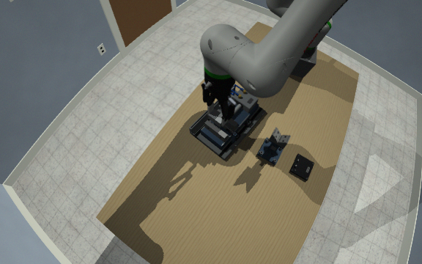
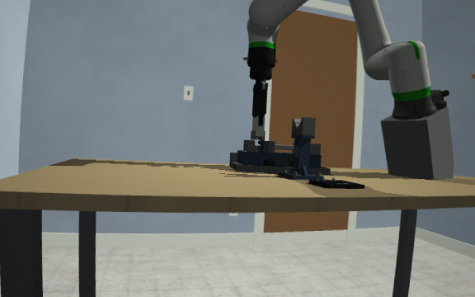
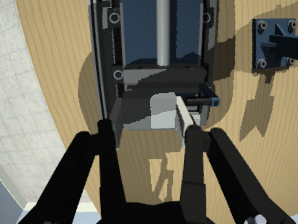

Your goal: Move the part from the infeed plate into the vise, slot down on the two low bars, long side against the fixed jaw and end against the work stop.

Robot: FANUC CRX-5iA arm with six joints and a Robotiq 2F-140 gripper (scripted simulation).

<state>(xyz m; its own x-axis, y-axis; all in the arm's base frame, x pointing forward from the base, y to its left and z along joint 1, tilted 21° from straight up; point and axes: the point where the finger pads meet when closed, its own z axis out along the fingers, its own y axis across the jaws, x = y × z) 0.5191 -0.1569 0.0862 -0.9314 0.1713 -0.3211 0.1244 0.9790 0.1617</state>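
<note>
Right now my hand is 6 cm above the moving jaw, 3 cm past it and 2 cm to the right of it. From my hand the other things lie so: air cylinder rod: 8 cm behind, 6 cm below, 3 cm to the left; part: 3 cm below; work stop rod: 7 cm to the left, 5 cm below, 1 cm ahead.
</note>
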